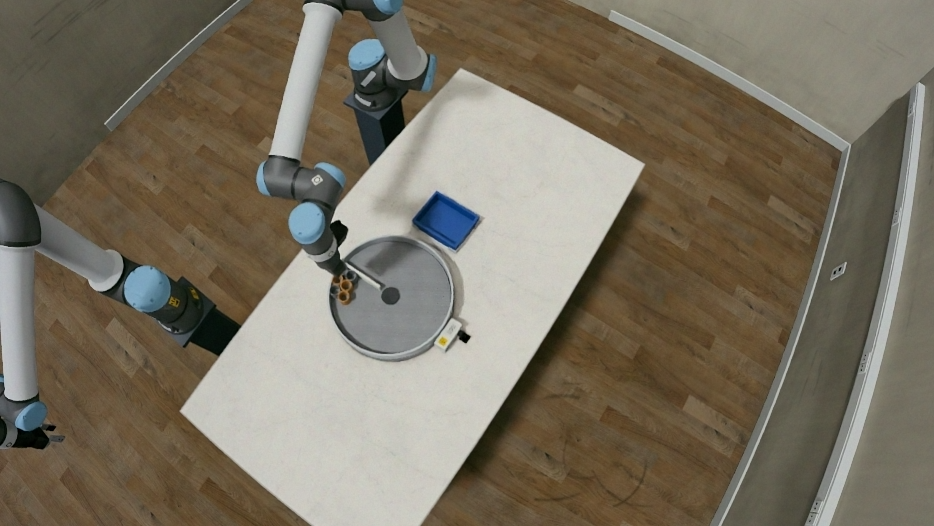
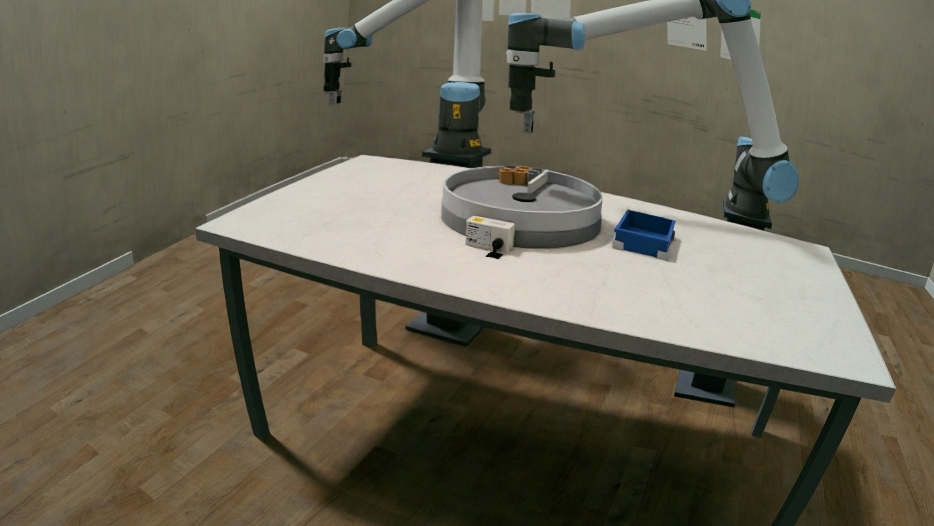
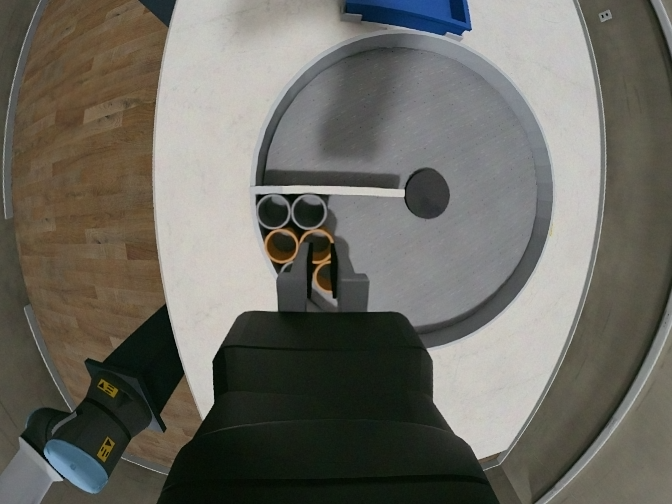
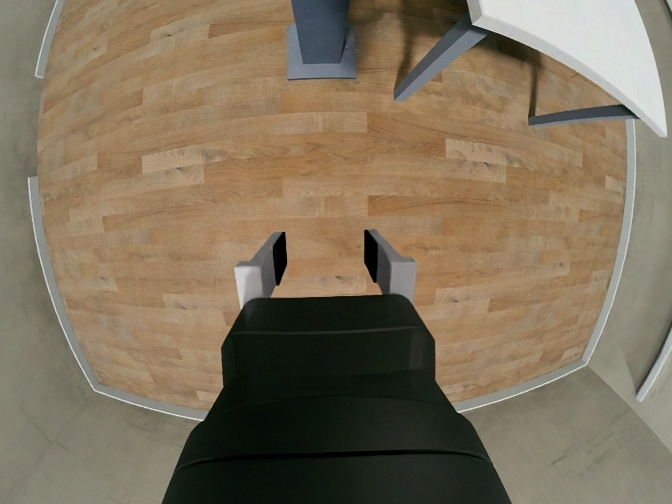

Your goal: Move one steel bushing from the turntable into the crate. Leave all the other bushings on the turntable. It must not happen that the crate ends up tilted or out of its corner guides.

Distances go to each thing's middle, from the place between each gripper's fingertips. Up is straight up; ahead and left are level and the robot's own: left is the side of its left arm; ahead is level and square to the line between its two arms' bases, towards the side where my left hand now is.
I see my left gripper (image 2: 528, 132) 17 cm above the turntable (image 2: 549, 197), 13 cm short of it and 4 cm to the right of it. Also, from my left hand: blue crate (image 1: 440, 214) 38 cm to the left, 20 cm below, 11 cm ahead.
Now: the turntable 111 cm to the left of my right hand, 62 cm ahead of it and 12 cm below it.
